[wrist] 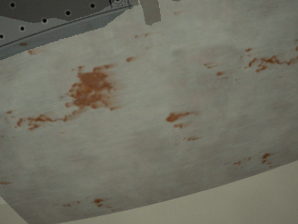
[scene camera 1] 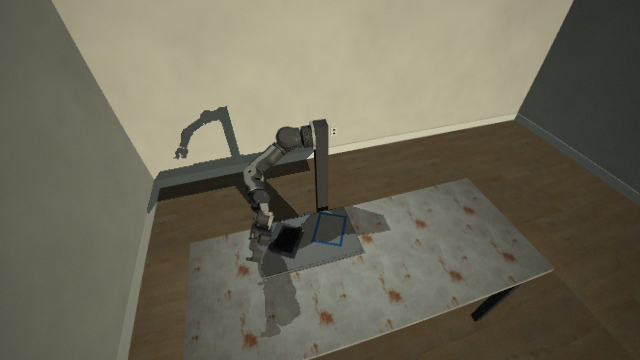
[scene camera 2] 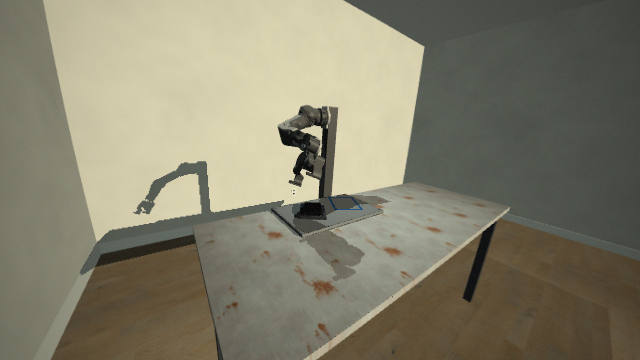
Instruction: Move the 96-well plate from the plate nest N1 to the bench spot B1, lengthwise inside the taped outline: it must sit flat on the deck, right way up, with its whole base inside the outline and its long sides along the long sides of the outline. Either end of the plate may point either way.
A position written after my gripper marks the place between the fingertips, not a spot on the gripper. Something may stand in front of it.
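My gripper (scene camera 2: 303,181) is there in the scene, and so is an arm mounting post (scene camera 1: 320,126). The arm mounting post can also be found in scene camera 2, at (scene camera 2: 328,135), so I see it there as well.
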